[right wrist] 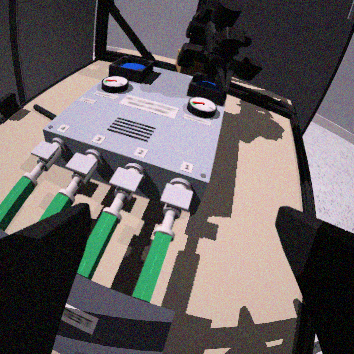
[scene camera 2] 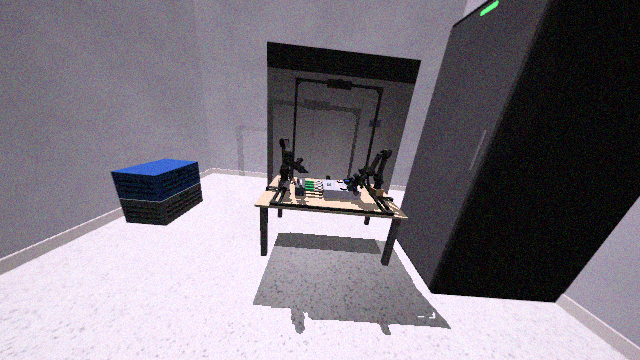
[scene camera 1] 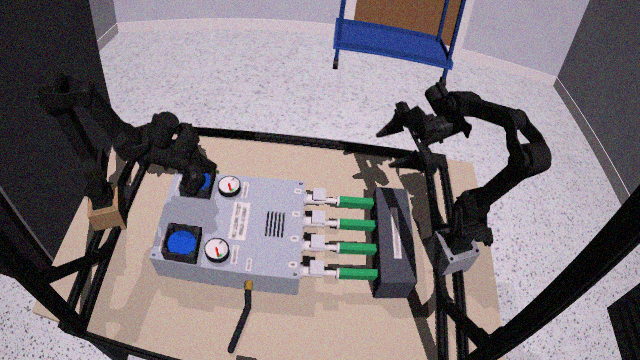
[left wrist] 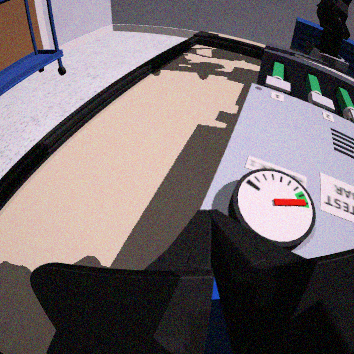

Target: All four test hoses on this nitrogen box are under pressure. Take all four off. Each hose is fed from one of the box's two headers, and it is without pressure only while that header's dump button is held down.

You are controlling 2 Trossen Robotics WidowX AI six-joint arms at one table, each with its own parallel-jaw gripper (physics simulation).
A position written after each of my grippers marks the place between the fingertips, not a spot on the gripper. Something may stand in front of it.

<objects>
My left gripper [scene camera 1: 216,167] is shut and touches a grey nitrogen box [left wrist: 281,147]. My right gripper [scene camera 1: 382,150] is open, holding nothing.
</objects>
